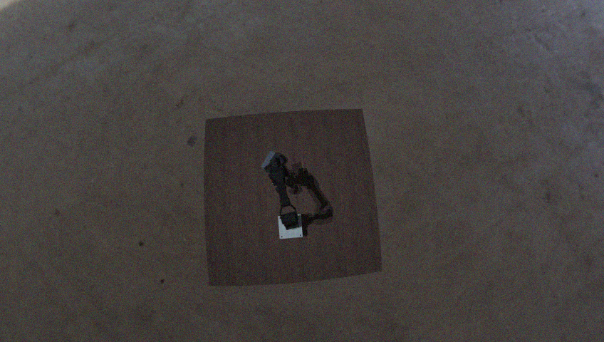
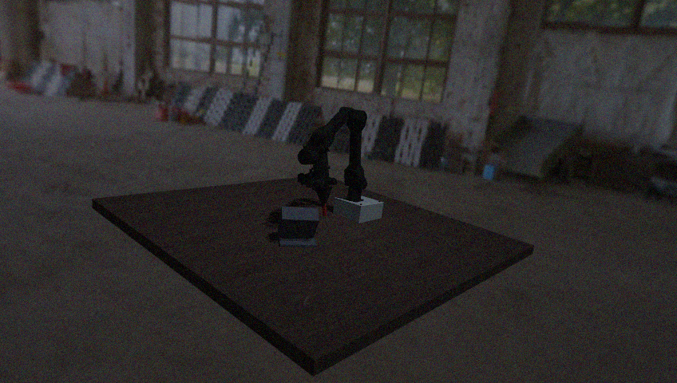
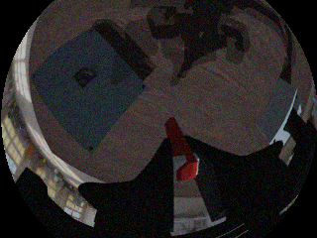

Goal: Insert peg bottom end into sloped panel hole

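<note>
The sloped panel lies 120 mm ahead of my gripper tip, 50 mm below it and 20 mm to the right of it. Also, from my gripper tip: red peg (20 mm above).
</note>
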